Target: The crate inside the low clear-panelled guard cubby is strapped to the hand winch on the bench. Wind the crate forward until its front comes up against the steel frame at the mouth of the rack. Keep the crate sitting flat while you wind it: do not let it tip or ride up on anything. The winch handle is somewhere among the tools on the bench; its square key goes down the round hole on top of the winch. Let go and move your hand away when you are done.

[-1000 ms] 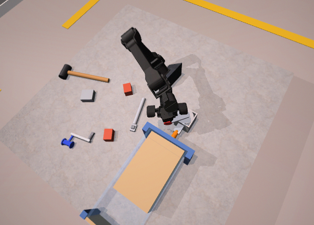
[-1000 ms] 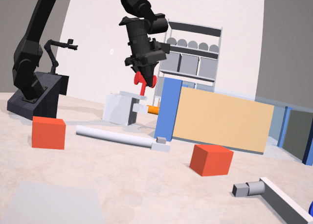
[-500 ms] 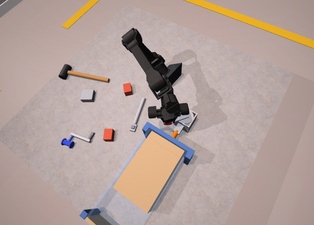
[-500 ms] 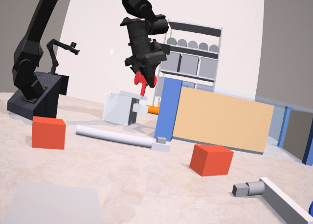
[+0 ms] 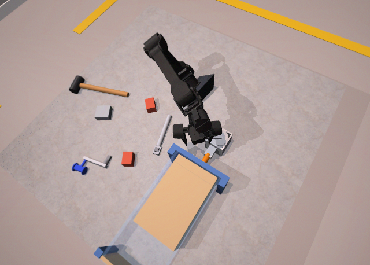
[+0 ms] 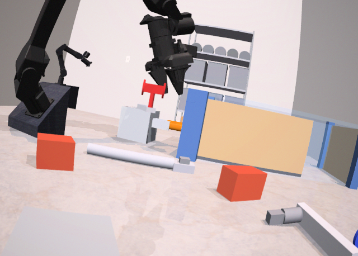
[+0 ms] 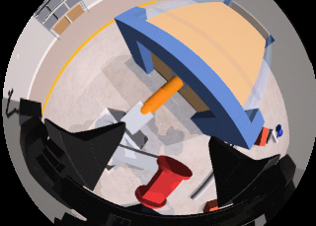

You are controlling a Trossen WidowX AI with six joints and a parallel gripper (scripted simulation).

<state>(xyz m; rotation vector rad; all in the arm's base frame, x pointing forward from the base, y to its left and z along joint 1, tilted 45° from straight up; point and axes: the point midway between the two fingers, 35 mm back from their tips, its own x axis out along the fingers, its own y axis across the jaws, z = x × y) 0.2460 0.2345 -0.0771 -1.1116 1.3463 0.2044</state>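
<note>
The red knob lies 4 cm to the right of my gripper tip, 4 cm behind it and 1 cm below it. The rest, counted from my gripper tip: frame 6 cm ahead, 5 cm to the left, 4 cm below; then grey winch 12 cm behind, 11 cm below, 3 cm to the left; then crank handle 6 cm behind, 4 cm below, 1 cm to the right.
</note>
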